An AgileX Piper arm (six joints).
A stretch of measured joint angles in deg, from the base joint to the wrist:
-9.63 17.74 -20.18 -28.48 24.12 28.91
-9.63 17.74 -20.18 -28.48 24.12 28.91
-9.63 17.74 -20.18 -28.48 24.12 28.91
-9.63 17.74 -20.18 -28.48 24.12 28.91
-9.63 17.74 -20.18 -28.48 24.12 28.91
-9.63 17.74 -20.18 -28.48 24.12 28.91
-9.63 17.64 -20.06 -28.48 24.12 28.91
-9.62 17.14 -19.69 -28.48 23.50 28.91
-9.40 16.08 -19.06 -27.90 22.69 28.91
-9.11 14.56 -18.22 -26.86 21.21 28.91
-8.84 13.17 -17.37 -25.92 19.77 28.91
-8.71 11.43 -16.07 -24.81 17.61 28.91
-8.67 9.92 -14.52 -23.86 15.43 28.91
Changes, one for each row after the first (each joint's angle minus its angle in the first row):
0.00 0.00 0.00 0.00 0.00 0.00
0.00 0.00 0.00 0.00 0.00 0.00
0.00 0.00 0.00 0.00 0.00 0.00
0.00 0.00 0.00 0.00 0.00 0.00
0.00 0.00 0.00 0.00 0.00 0.00
0.00 -0.10 0.12 0.00 0.00 0.00
0.01 -0.60 0.49 0.00 -0.62 0.00
0.23 -1.66 1.12 0.58 -1.43 0.00
0.52 -3.18 1.96 1.62 -2.91 0.00
0.79 -4.57 2.81 2.56 -4.35 0.00
0.92 -6.31 4.11 3.67 -6.51 0.00
0.96 -7.82 5.66 4.62 -8.69 0.00

